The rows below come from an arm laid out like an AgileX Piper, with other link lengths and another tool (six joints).
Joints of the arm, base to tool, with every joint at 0 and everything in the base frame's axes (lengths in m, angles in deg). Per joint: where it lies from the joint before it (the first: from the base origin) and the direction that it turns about. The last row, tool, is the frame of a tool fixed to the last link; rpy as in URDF.
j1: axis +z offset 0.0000 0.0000 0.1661
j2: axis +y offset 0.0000 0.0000 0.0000
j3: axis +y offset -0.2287 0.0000 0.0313
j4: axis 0.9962 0 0.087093 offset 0.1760 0.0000 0.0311
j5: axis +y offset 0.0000 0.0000 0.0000
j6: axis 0.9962 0 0.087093 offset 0.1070 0.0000 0.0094
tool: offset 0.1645 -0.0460 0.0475 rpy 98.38 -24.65 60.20
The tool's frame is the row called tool.
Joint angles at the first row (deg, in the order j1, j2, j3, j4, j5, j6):
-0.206, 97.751, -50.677, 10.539, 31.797, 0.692
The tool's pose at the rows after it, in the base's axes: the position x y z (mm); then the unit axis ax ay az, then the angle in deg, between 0 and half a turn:
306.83, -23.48, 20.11, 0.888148, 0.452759, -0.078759, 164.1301
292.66, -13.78, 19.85, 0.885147, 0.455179, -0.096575, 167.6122
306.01, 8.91, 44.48, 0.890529, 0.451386, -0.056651, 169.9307
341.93, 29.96, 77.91, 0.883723, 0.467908, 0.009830, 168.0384
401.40, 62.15, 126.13, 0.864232, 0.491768, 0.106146, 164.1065
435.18, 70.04, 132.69, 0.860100, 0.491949, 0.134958, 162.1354
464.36, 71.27, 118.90, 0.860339, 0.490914, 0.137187, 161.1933
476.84, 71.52, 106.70, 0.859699, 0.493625, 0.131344, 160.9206
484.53, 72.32, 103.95, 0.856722, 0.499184, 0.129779, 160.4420
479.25, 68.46, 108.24, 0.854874, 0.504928, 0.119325, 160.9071
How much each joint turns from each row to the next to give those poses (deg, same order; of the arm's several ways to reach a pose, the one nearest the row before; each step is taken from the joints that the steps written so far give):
0.000, 0.122, -0.431, 0.190, 0.983, -1.211
0.001, -0.559, -1.572, 1.905, 5.709, -0.212
1.149, -2.882, -3.586, 4.582, 3.572, -0.459
2.038, -1.067, -5.048, 2.899, -0.792, -2.644
3.440, 2.682, -9.368, 3.368, -3.832, -4.404
1.089, 5.334, -5.558, 0.588, -3.551, -1.208
0.158, 7.553, -6.283, -0.258, -1.952, -0.381
0.000, 4.243, -3.560, -0.557, -0.152, 0.000
0.000, 2.159, -2.876, -0.812, 0.842, 0.001
-0.842, -0.796, -1.534, -0.939, 3.862, 0.421

